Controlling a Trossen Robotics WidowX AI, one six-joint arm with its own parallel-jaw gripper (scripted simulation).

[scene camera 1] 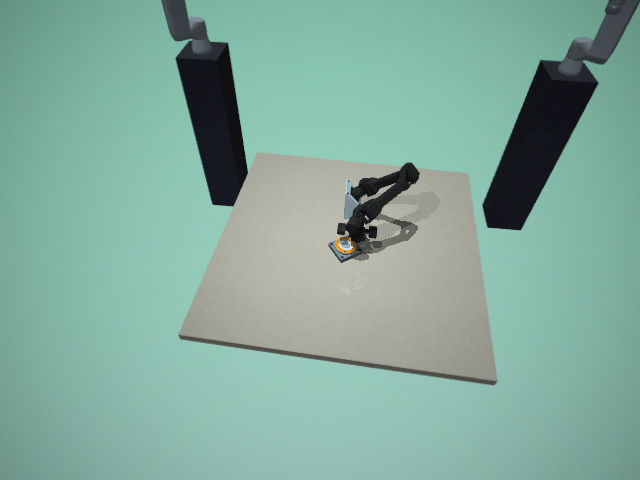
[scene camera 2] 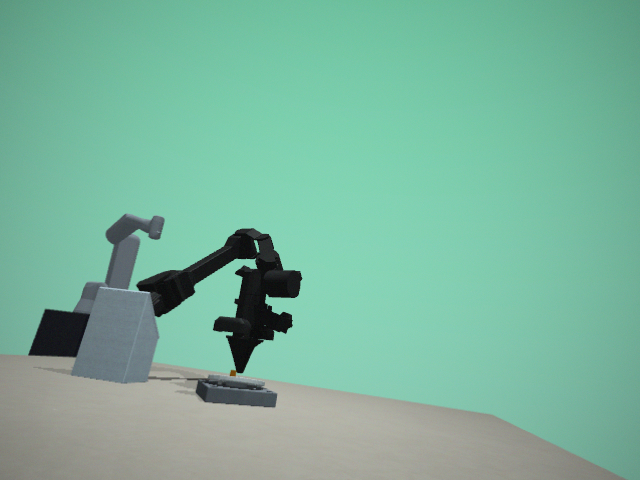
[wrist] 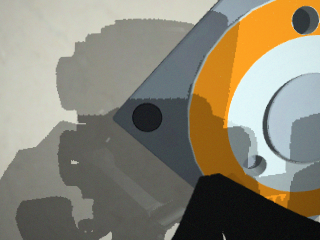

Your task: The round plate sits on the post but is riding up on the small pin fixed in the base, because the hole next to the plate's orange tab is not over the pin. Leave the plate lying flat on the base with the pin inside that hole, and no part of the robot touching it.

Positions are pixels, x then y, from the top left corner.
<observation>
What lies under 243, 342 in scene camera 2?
The gripper.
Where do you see a square base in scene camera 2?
At 229, 392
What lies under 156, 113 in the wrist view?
A square base.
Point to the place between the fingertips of the gripper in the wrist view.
210, 184
</observation>
